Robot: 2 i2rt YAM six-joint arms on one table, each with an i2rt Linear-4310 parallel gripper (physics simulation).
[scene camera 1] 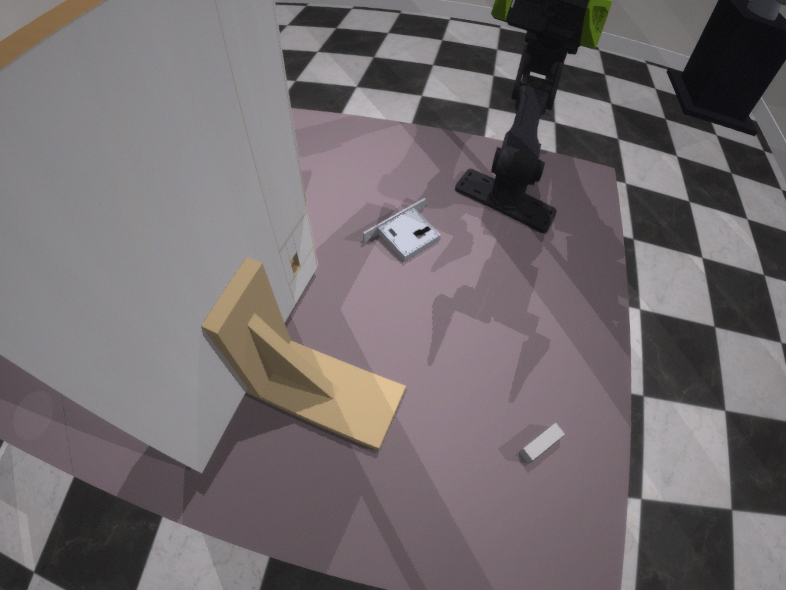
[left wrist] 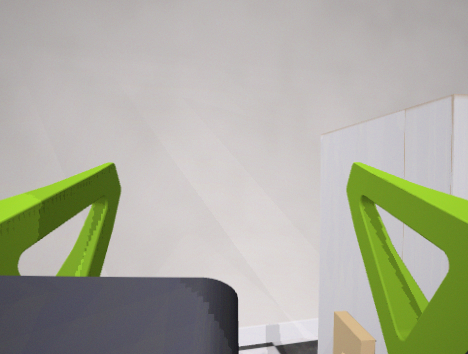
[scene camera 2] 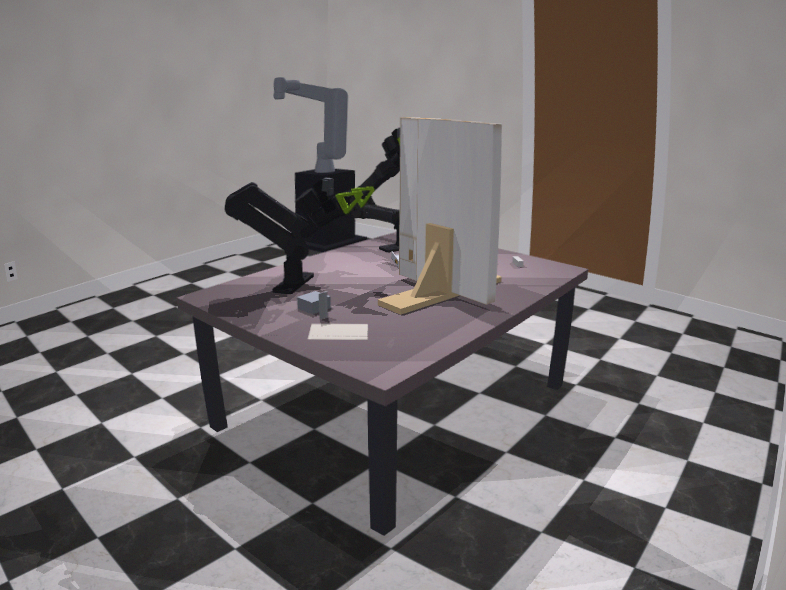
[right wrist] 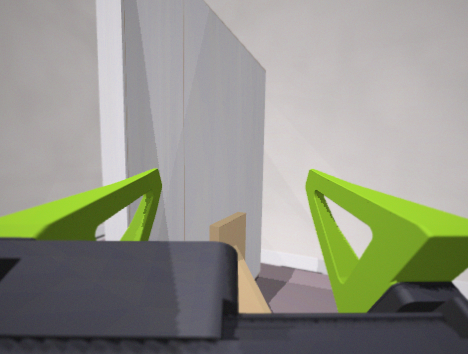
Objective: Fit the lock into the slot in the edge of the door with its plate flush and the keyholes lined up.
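The left gripper is open and holds nothing, and the right gripper is open and holds nothing too. On the table rests a grey lock, and a flat white plate sits on the table as well.
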